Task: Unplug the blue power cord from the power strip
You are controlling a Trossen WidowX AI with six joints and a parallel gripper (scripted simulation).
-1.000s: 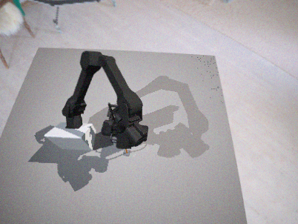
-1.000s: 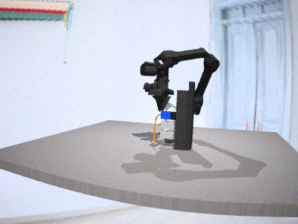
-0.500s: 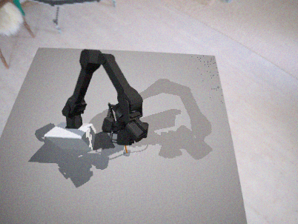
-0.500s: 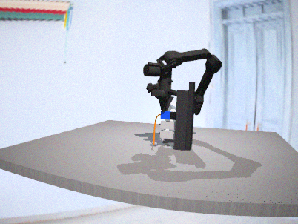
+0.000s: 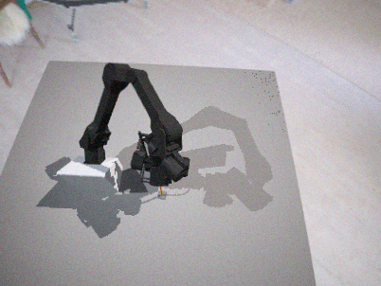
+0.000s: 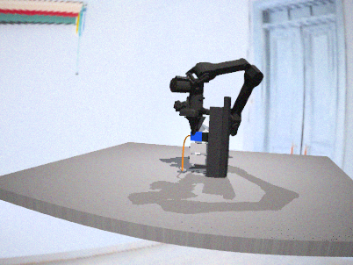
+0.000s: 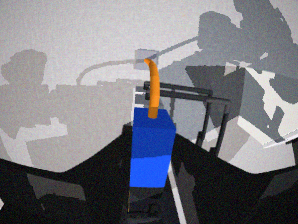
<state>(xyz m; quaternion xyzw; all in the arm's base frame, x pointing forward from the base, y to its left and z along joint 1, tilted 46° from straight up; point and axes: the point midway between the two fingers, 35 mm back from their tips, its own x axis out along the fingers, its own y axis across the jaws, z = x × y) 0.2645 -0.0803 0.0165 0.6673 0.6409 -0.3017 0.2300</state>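
Now: gripper tip 30 mm to the right of the blue plug.
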